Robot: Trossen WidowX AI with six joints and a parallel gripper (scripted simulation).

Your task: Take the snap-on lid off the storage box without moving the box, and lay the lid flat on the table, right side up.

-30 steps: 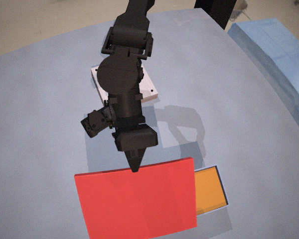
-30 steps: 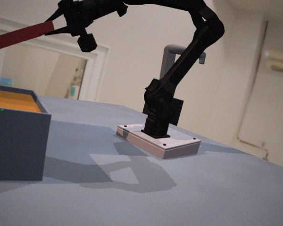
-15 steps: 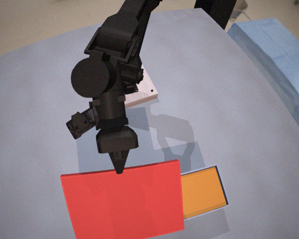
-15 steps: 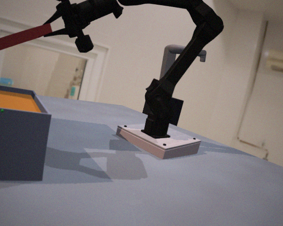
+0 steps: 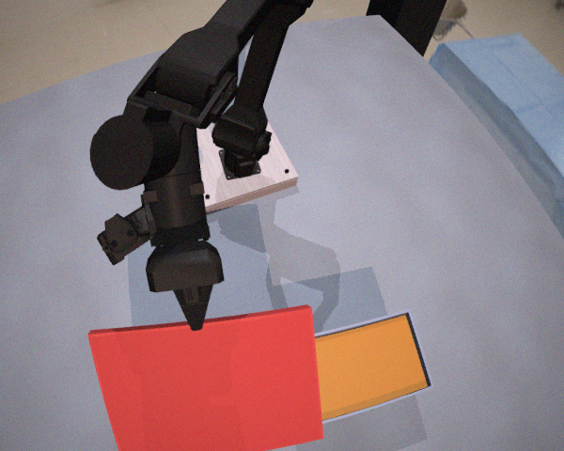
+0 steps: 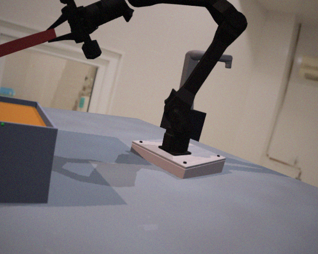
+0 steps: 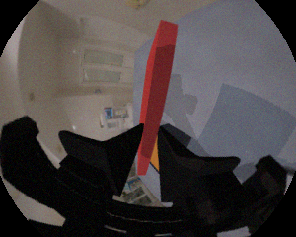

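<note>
Now: gripper tip 70 mm short of the red lid, 40 mm above it and 10 mm to the left of it. Also, from my gripper tip: storage box 200 mm to the left, 180 mm below, 80 mm ahead.
</note>
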